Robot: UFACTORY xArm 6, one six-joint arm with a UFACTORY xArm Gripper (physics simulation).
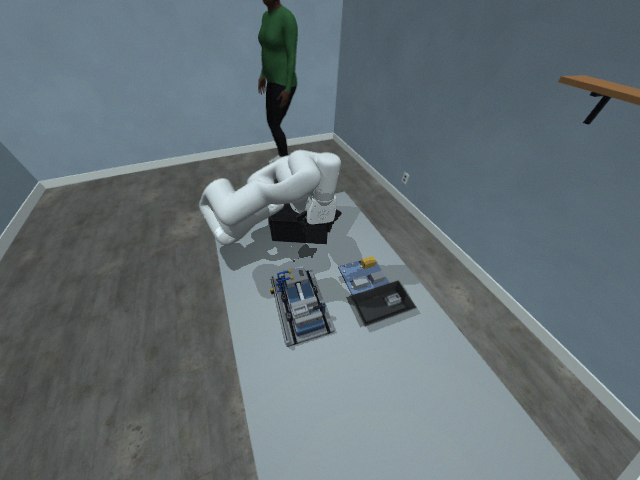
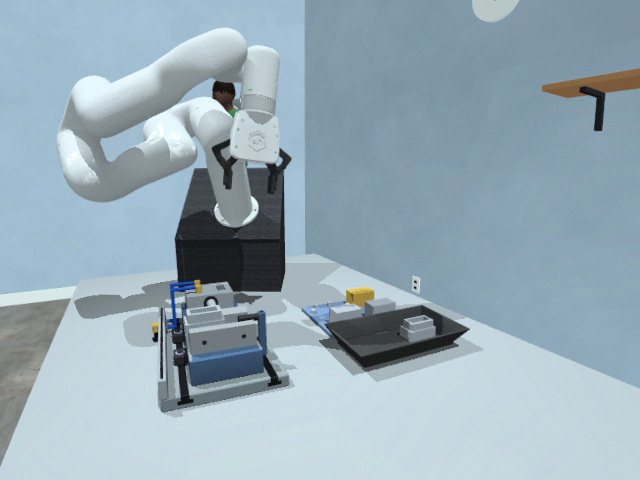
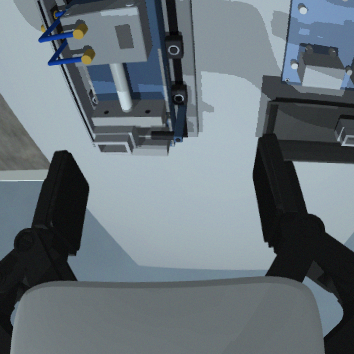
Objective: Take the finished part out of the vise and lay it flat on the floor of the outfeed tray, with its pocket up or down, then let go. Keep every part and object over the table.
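Frame: origin at the arm's base, x ahead, y left, z up, level; centimetres.
Seen in the pictures: gripper, fingertip midpoint: [image 1: 316,231] [image 2: 249,191] [image 3: 164,160]; arm's base, origin of the base link: [image 2: 236,210].
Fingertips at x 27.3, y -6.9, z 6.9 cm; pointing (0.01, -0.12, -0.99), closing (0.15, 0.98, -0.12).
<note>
Offsets run from my fingertips to a thing's middle. "spot": to the spot under its first point.
The finished part {dx +17.7, dy -15.6, dz -19.1 cm} [image 1: 299,310] [image 2: 204,313] [image 3: 114,145] is a light grey block with a rectangular pocket facing up, between the jaws of the grey and blue vise {dx +11.0, dy -12.5, dz -23.9 cm} [image 1: 310,326] [image 2: 226,364] [image 3: 131,39]. My gripper [image 1: 319,223] [image 2: 249,189] [image 3: 164,160] is open and empty, high above the table near the black pedestal, behind the vise and well apart from the part. The black outfeed tray [image 1: 369,308] [image 2: 369,338] [image 3: 300,120] stands right of the vise. A similar grey part {dx +27.8, dy +22.8, dz -25.9 cm} [image 1: 392,299] [image 2: 418,329] [image 3: 345,133] sits in its right half, pocket up.
A blue plate {dx +10.9, dy +20.1, dz -28.5 cm} [image 1: 356,268] [image 2: 323,316] [image 3: 320,30] with grey blocks and a yellow block {dx +6.8, dy +25.3, dz -26.3 cm} [image 1: 368,262] [image 2: 360,296] lies behind the tray. Blue hoses {spot: dx +2.6, dy -17.6, dz -21.0 cm} [image 2: 173,304] [image 3: 62,37] rise at the vise's left. A blue post {dx +19.2, dy -6.3, dz -23.0 cm} [image 2: 262,330] with a black rod stands at its right. A person [image 1: 279,46] stands behind the arm.
</note>
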